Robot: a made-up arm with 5 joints.
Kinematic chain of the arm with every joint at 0, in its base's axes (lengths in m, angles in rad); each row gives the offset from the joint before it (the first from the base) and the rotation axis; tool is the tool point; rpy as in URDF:
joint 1: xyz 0.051 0 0.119 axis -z
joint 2: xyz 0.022 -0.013 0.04 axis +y
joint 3: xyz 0.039 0 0.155 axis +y
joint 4: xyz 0.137 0 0.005 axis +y
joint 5: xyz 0.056 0.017 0 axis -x
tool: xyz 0 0 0 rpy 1.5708 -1.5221 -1.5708
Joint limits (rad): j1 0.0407..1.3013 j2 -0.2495..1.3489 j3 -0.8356..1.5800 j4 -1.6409..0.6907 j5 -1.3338..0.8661
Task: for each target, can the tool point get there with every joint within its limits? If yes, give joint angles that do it. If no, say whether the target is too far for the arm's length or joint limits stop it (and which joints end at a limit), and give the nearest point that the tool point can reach.
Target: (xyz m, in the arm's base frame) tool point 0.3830 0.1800 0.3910
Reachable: no: too far | nearest point 0.3470 -0.0080 0.3692 | short by 0.193 m
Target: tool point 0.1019 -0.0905 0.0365
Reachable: yes | joints 1.0966 1.0177 1.1665 -0.6877 -0.7832
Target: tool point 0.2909 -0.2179 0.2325
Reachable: yes | joints 0.7497 0.5724 -0.4803 0.4330 -1.0393
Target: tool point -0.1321 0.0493 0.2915
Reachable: no: joint limits stop it (at a limit: joint 1, joint 2, joint 3, joint 4) | nearest point 0.0504 0.0040 0.1470 | short by 0.237 m
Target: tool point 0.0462 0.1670 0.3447
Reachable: no: joint limits stop it (at a limit: joint 1, joint 2, joint 3, joint 4) | nearest point 0.0810 0.0028 0.4649 | short by 0.206 m
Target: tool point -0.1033 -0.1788 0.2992
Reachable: no: joint limits stop it (at a limit: joint 1, joint 2, joint 4) | nearest point 0.0989 -0.1585 0.2931 | short by 0.203 m
